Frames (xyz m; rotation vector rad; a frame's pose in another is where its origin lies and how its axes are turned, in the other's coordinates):
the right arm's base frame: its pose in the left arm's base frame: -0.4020 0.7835 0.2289 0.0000 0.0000 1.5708
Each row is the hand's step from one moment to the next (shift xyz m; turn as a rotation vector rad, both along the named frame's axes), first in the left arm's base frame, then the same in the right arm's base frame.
Working: the left arm's base frame: its pose in the right arm's base frame: -0.7835 -0.4020 -0.2289 0.0000 0.0000 -1.5708

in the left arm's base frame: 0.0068 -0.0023 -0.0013 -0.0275 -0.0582 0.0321
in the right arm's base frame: -0.0023 -0.0068 -0.0013 -0.0582 0.0275 0.0321
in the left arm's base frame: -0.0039 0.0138 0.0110 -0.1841 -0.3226 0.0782
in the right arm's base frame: 0.0138 0.0039 0.0110 -0.3226 0.1841 0.0782
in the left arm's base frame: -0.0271 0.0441 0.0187 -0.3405 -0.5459 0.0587
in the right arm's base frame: 0.0441 0.0271 0.0187 -0.5459 0.3405 0.0587
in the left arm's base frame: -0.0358 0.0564 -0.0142 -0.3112 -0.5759 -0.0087
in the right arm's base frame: 0.0564 0.0358 -0.0142 -0.5759 0.3112 -0.0087
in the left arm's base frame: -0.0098 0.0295 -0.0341 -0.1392 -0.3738 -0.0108
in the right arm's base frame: 0.0295 0.0098 -0.0341 -0.3738 0.1392 -0.0108
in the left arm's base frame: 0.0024 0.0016 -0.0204 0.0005 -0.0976 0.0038
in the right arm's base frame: 0.0016 -0.0024 -0.0204 -0.0976 -0.0005 0.0038
